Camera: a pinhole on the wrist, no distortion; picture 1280 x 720 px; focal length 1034.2 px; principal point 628.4 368.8 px. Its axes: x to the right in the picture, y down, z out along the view. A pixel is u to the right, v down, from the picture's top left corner.
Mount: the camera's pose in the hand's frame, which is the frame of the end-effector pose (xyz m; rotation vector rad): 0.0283 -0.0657 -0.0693 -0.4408 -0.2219 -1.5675
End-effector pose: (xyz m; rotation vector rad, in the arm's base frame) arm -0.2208 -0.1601 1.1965 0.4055 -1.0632 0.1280
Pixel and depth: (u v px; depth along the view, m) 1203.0 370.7 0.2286
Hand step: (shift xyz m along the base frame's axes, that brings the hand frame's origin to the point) -0.0995 -0.1598 0.1094
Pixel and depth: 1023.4 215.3 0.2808
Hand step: -0.1651 -0.1356 0.1090
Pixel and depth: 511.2 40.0 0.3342
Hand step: -0.2371 0.0154 0.0994
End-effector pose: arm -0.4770 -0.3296 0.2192 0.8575 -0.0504 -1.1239
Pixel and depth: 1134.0 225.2 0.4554
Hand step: -0.2428 -0.2907 0.2423
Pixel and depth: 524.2 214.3 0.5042
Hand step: -0.0096 -0.2052 0.3672
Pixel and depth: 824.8 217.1 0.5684
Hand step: -0.1543 -0.2964 0.3782
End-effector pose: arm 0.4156 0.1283 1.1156 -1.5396 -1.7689 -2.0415
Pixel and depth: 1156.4 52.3 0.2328
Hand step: 0.0859 0.1735 -0.0890
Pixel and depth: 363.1 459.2 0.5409
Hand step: 0.3111 0.2554 0.2544
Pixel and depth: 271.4 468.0 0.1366
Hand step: 0.0090 0.0466 0.0591
